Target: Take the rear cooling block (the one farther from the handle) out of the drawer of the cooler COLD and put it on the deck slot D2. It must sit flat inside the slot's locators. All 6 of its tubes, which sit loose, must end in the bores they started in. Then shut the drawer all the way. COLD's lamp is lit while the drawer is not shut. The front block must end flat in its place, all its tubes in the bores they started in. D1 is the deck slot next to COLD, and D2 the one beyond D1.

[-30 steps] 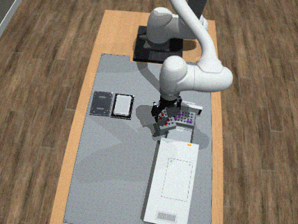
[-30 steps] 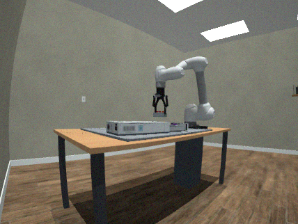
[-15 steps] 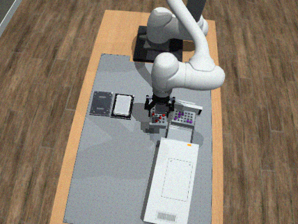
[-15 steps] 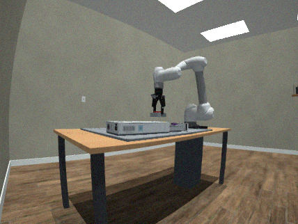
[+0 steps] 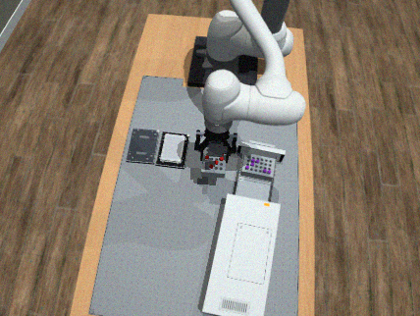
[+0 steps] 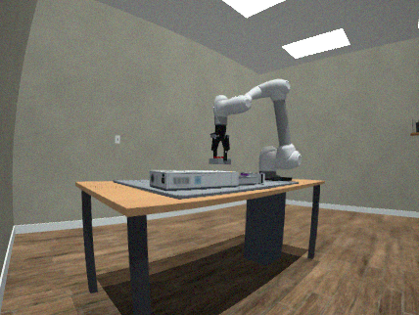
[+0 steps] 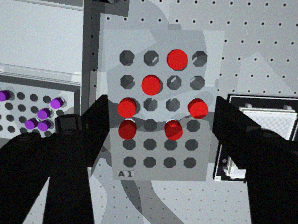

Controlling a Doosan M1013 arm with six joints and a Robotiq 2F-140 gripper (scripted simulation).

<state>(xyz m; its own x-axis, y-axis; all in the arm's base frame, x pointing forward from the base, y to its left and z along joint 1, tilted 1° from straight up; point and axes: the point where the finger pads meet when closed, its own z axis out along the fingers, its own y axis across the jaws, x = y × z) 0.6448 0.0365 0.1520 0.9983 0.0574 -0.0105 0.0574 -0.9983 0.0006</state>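
Right now the deck slot D2 is 31 cm to the right of my hand, 17 cm below it and 9 cm behind it. From my hand the other things lie so: cooling block: 3 cm below; white cooler: 16 cm to the left, 15 cm ahead, 13 cm below.
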